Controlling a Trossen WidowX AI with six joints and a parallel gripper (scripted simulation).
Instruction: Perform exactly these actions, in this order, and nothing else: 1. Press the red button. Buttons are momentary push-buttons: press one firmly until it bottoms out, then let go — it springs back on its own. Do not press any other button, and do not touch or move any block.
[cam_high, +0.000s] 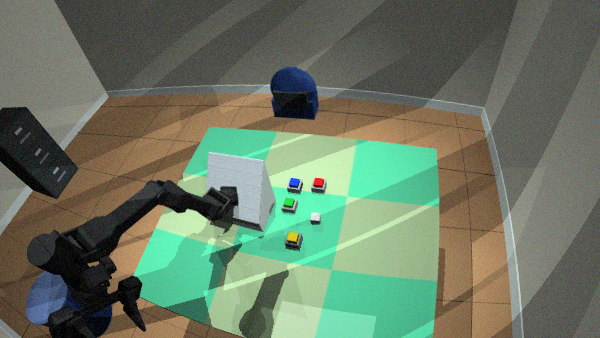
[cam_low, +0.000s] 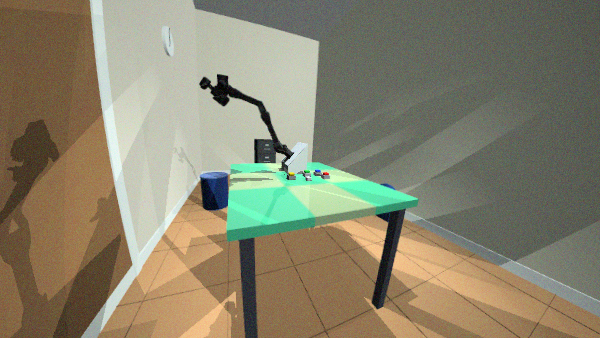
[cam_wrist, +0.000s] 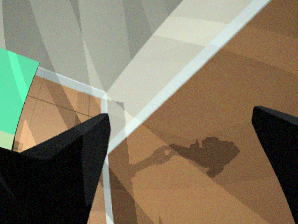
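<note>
Right now the red button is 720 mm to the left of my gripper tip, 470 mm below it and 190 mm ahead of it. Round my gripper tip: green button (620 mm to the left, 470 mm below, 100 mm ahead); then white block (580 mm to the left, 490 mm below, 200 mm ahead); then yellow button (480 mm to the left, 470 mm below, 140 mm ahead).
</note>
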